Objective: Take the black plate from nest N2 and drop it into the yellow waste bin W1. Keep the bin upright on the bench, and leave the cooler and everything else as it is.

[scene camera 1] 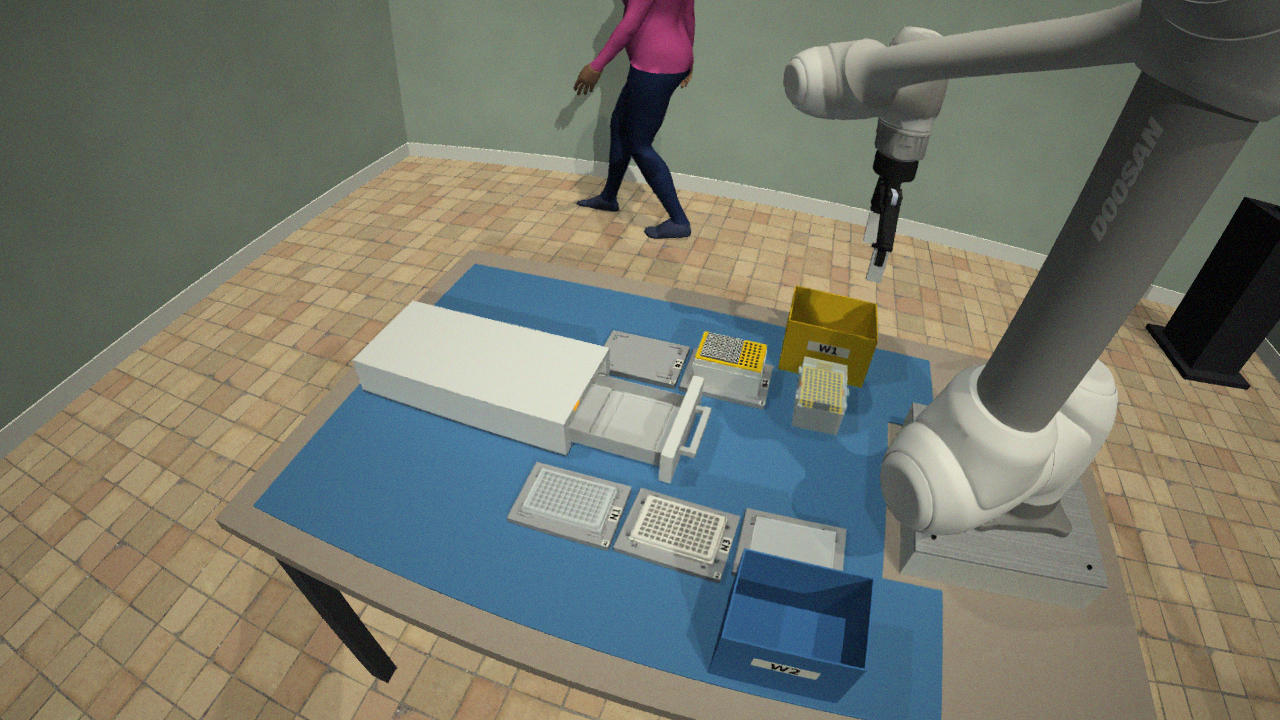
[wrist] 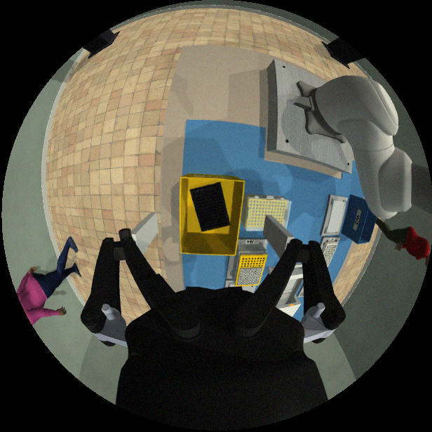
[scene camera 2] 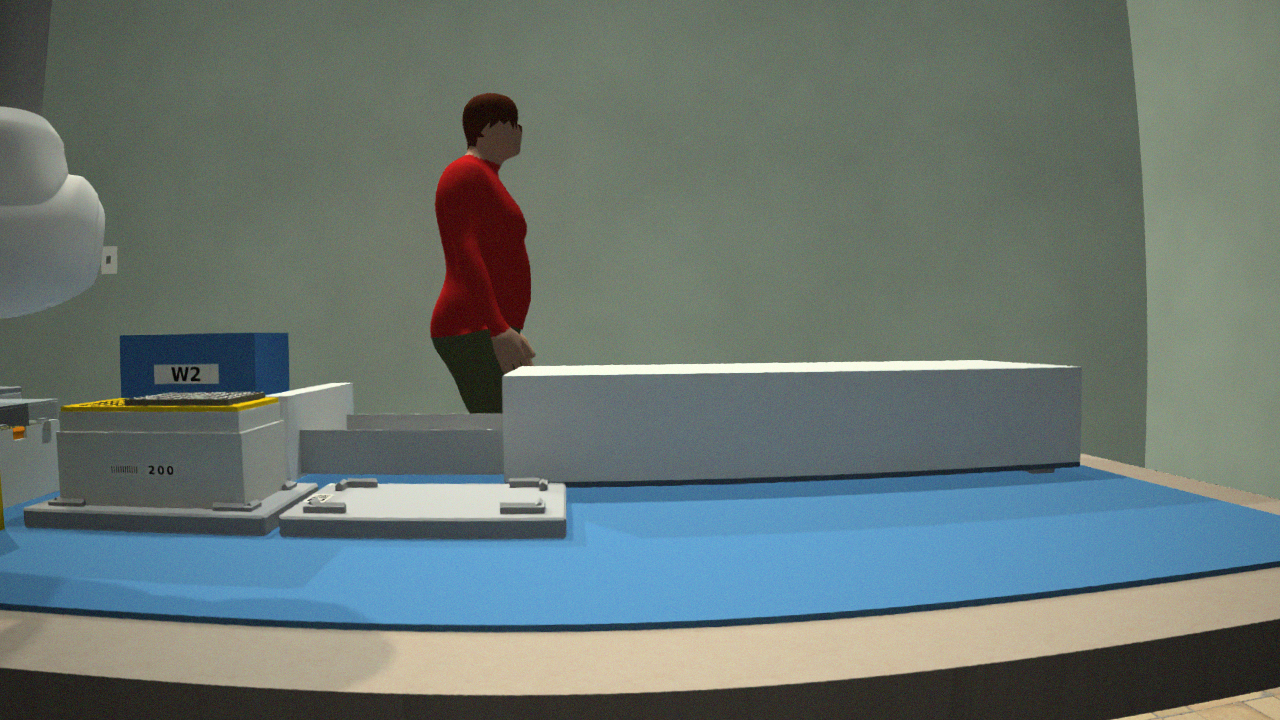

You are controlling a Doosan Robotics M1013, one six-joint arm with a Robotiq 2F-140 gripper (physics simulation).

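Places are measured from the arm's base along level axes (x ahead, y down, z left), in centimetres.
Pixels of known places: gripper, fingertip midpoint: [scene camera 1: 871, 260].
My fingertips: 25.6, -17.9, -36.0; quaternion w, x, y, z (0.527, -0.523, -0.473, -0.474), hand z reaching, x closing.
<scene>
For each thing: its top centre in the pictures, then the offset to it from my fingertips, as dx, dy, dz. "spot": a spot on its surface instead.
- yellow bin W1 at its top centre: [scene camera 1: 835, 311] +4.2, +12.7, -0.3
- bare grey nest at its top centre: [scene camera 2: 432, 489] [scene camera 1: 642, 353] +40.7, +22.9, +8.1
- white unit's drawer at a spot on its surface: [scene camera 1: 626, 419] spot: +40.5, +23.3, +25.9
- yellow-topped tip box at its top centre: [scene camera 2: 172, 395] [scene camera 1: 732, 348] +23.7, +17.0, +10.4
- clear box with a yellow grid, top centre: [scene camera 1: 824, 382] +6.3, +18.1, +15.0
- blue bin W2 at its top centre: [scene camera 2: 206, 334] [scene camera 1: 802, 607] +12.1, +12.7, +63.3
The black plate [wrist: 210, 207] lies askew inside the yellow bin W1 [scene camera 1: 854, 362] [wrist: 235, 215] in the wrist view; the bin's wall hides it in scene camera 1. The bin stands upright on the bench. My gripper [scene camera 1: 873, 248] [wrist: 210, 223] is open and empty, above the bin and apart from it and the plate. A bare grey nest [scene camera 1: 646, 356] [scene camera 2: 425, 501] lies at the back beside the long white unit [scene camera 1: 483, 371] [scene camera 2: 787, 425]; its label is too small to read. The white unit's drawer [scene camera 1: 626, 419] is pulled out.
A yellow-topped tip box [scene camera 1: 729, 380] [scene camera 2: 170, 461] [wrist: 251, 267] stands on a nest near W1. A clear box with a yellow grid [scene camera 1: 820, 398] [wrist: 266, 212] stands beside W1. Two white plates [scene camera 1: 570, 499] [scene camera 1: 680, 526] and blue bin W2 [scene camera 1: 792, 626] [scene camera 2: 204, 362] [wrist: 357, 220] are at the front.
</scene>
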